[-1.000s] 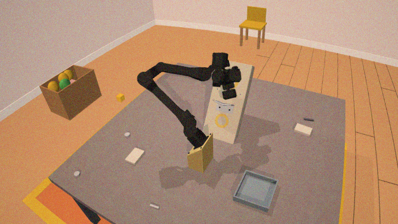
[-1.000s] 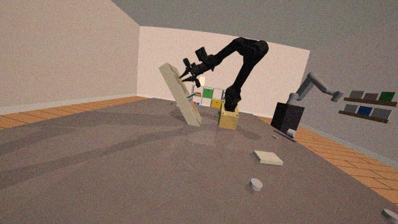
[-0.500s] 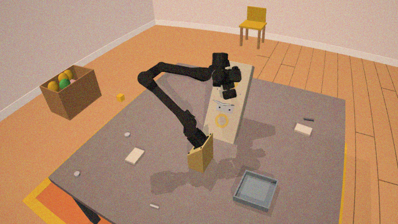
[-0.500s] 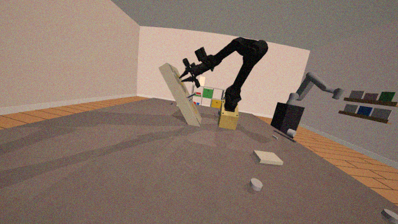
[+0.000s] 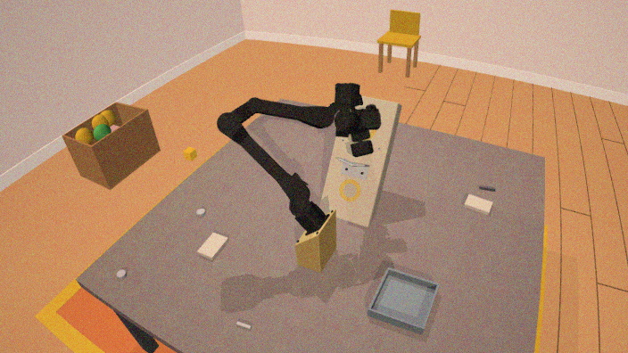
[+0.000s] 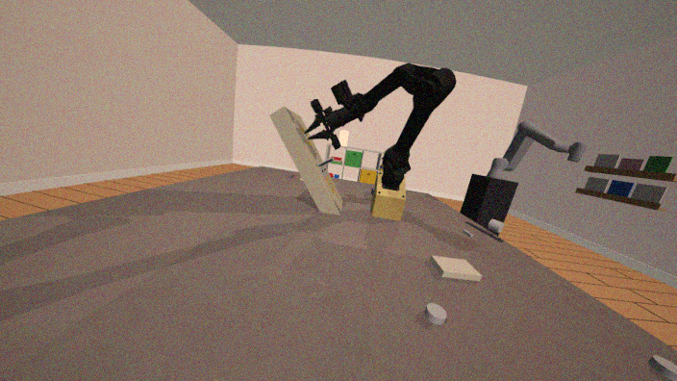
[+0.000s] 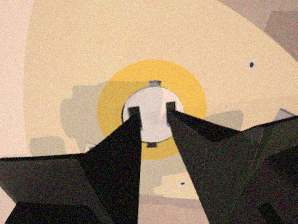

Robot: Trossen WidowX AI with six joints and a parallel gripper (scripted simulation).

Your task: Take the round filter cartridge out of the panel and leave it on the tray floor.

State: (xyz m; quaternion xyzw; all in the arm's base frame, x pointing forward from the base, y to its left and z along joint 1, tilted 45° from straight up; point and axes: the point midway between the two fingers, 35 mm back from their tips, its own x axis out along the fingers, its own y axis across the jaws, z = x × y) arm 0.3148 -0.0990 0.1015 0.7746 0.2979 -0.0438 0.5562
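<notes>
Now: gripper tip 10 mm short of the round filter cartridge and 10 mm above it. Round my gripper tip: grey tray (400 mm behind, 290 mm to the right, 240 mm below); service panel (30 mm behind, 80 mm below); dark pin (180 mm ahead, 430 mm to the right, 250 mm below).
</notes>
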